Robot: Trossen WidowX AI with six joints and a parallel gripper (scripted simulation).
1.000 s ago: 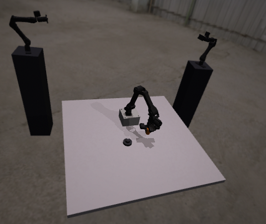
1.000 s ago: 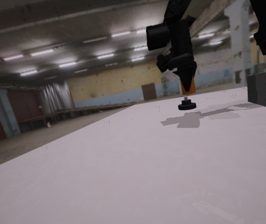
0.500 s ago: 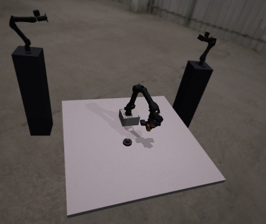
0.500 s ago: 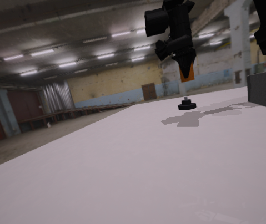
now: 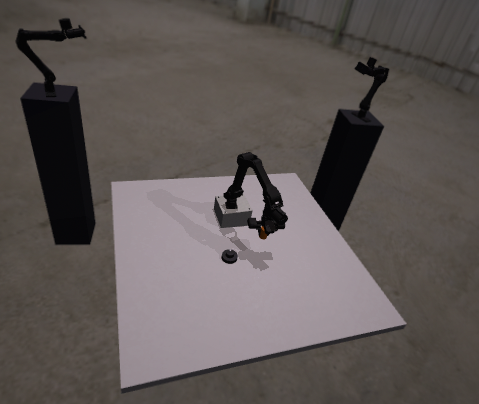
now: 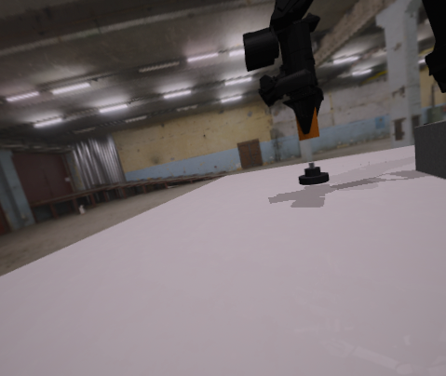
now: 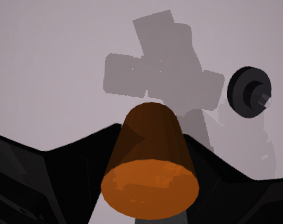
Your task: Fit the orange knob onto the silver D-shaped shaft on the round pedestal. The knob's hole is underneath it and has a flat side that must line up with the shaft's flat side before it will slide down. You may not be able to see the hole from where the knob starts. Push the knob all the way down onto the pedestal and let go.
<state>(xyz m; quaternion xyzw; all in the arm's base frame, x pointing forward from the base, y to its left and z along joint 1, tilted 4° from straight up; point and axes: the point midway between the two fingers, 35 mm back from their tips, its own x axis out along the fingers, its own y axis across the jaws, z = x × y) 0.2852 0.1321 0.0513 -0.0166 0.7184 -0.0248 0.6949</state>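
Right now the silver shaft is 30 mm ahead of my gripper tip, 160 mm to the right of it and 110 mm below it. From my gripper tip the other things lie so: orange knob (30 mm above).
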